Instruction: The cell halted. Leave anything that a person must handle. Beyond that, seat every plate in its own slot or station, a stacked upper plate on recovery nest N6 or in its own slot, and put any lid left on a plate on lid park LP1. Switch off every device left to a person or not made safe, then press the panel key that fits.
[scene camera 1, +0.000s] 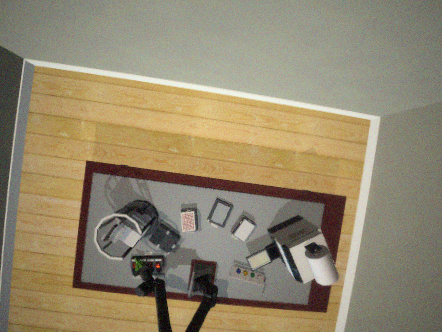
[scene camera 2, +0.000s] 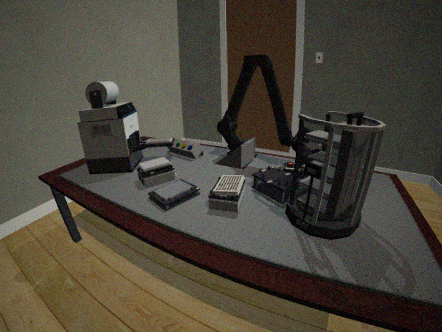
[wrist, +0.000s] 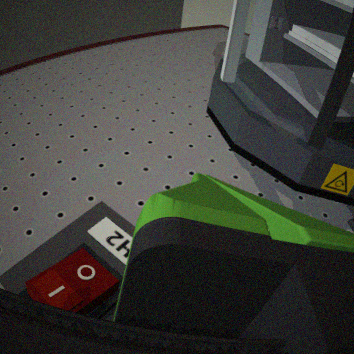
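Seen in the pictures: gripper, between the fingertips: (scene camera 1: 135, 257) (wrist: 197, 187); arm's base, origin of its link: (scene camera 1: 200, 282) (scene camera 2: 238, 148).
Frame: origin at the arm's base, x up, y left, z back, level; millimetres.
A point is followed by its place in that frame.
My gripper (scene camera 1: 138, 265) {x 4, y 439, z -102 mm} (wrist: 197, 187) {x 4, y 439, z -102 mm} has green fingers and is shut with nothing between them. It sits low over the left end of the switch box (scene camera 1: 148, 266), beside the plate hotel (scene camera 1: 121, 228) {x 247, y 466, z -377 mm} (scene camera 2: 331, 178) {x 126, y 467, z -453 mm} (wrist: 281, 140) {x -27, y 455, z -216 mm}. In the wrist view a red rocker switch (wrist: 71, 282) {x -11, y 440, z -40 mm} with the label SH2 (wrist: 114, 240) {x -20, y 452, z -67 mm} lies just left of the fingers. In scene camera 2 the hotel hides the gripper. A white well plate (scene camera 1: 189, 220) {x 12, y 138, z -401 mm} (scene camera 2: 228, 184) {x 10, y 146, z -402 mm} sits on a block. A lidded plate (scene camera 1: 243, 228) {x 21, y -215, z -408 mm} (scene camera 2: 155, 166) {x 18, y -191, z -419 mm} sits on another. The key panel (scene camera 1: 248, 274) {x 7, y -301, z -107 mm} (scene camera 2: 183, 146) {x 3, y -286, z -112 mm} stands near the arm base.
An empty flat nest (scene camera 1: 220, 212) {x -28, y -54, z -475 mm} (scene camera 2: 173, 191) {x -28, y -40, z -483 mm} lies mid-table. A dark station (scene camera 1: 164, 237) {x -2, y 278, z -261 mm} (scene camera 2: 273, 178) {x -1, y 267, z -265 mm} stands next to the hotel. A sealer (scene camera 1: 303, 246) {x 269, y -496, z -439 mm} (scene camera 2: 106, 136) {x 132, y -483, z -455 mm} with a paper roll stands at the far end, its tray (scene camera 1: 258, 259) {x 70, y -334, z -242 mm} pushed out. The hotel base carries a yellow warning label (wrist: 338, 179) {x -39, y 402, z -235 mm}.
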